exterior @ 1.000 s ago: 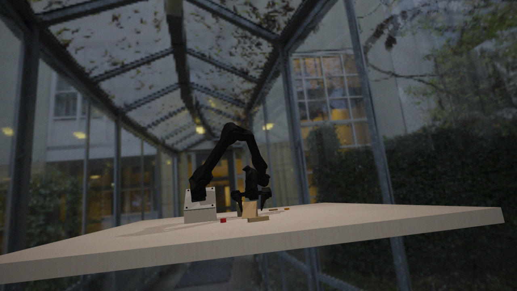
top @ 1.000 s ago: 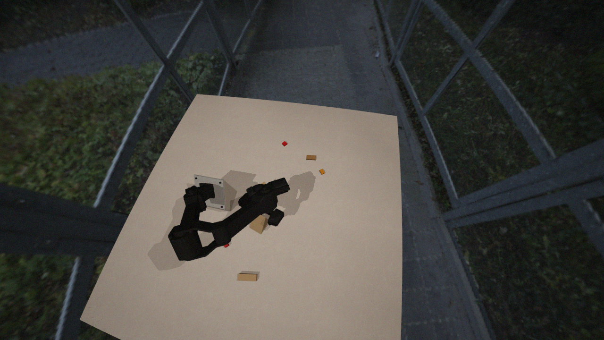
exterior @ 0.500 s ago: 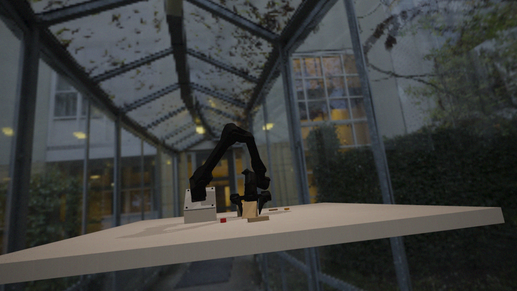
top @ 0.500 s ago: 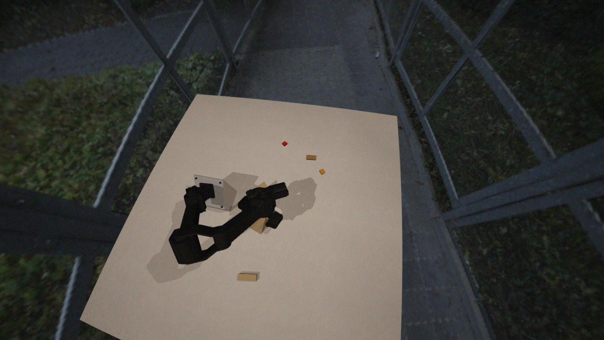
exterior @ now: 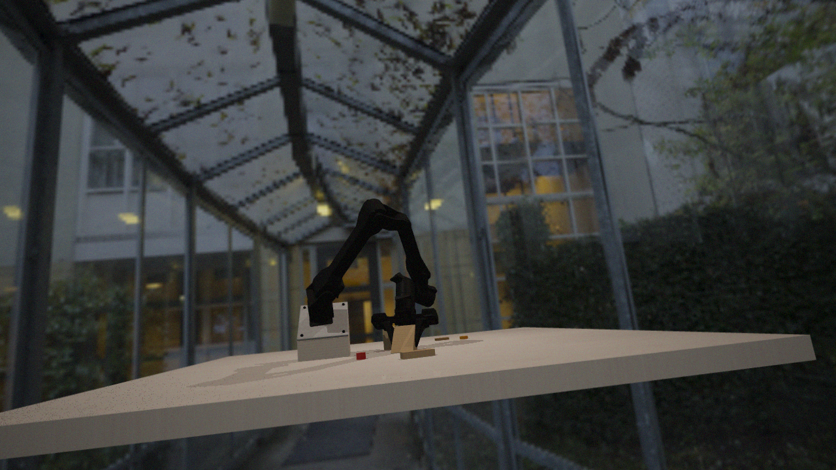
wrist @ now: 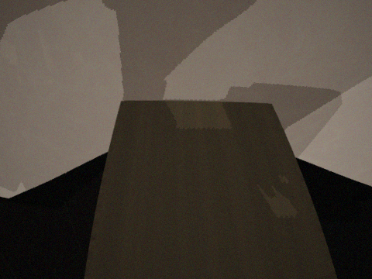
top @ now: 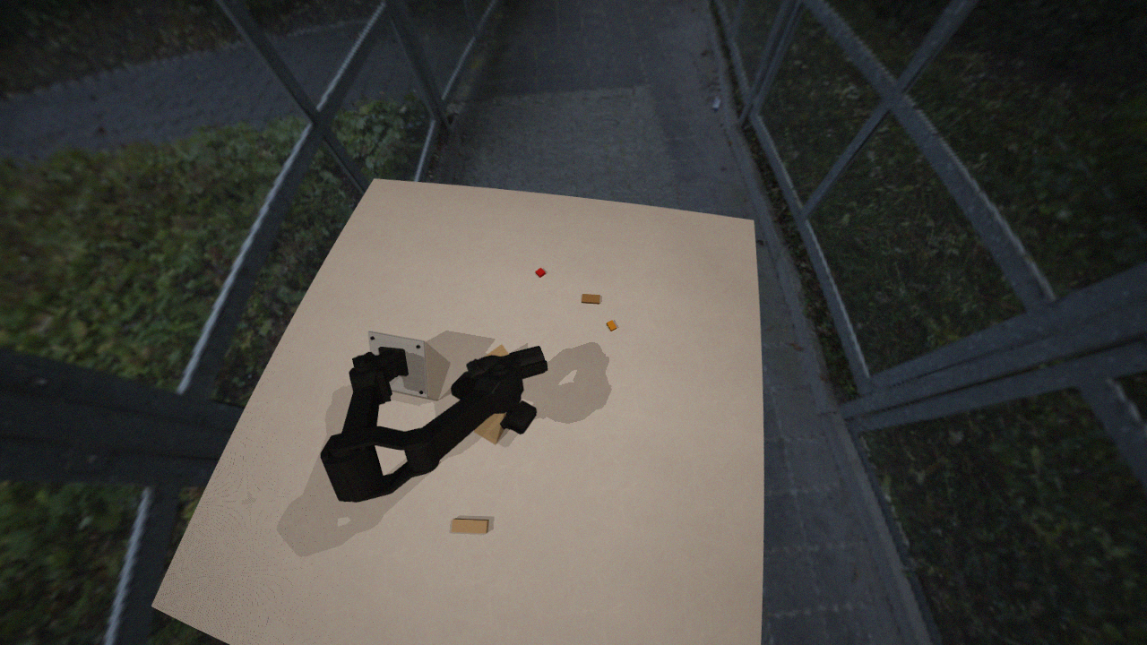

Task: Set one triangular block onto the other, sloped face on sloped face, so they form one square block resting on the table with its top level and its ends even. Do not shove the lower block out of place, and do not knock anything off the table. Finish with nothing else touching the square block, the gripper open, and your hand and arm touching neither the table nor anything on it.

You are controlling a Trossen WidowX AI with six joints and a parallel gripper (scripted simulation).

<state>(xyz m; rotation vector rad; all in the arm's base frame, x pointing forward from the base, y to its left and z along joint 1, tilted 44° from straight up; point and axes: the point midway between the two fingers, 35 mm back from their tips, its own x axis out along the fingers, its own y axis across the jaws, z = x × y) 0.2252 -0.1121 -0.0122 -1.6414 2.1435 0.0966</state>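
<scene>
Now: the red cube 130 mm behind my gripper tip and 120 mm to the right of it. From my gripper tip the other things lie so: small brown block 190 mm ahead, 350 mm to the left, 10 mm below; then orange piece 250 mm ahead, 270 mm to the left; then flat wooden piece 10 mm behind, 220 mm to the right.
</scene>
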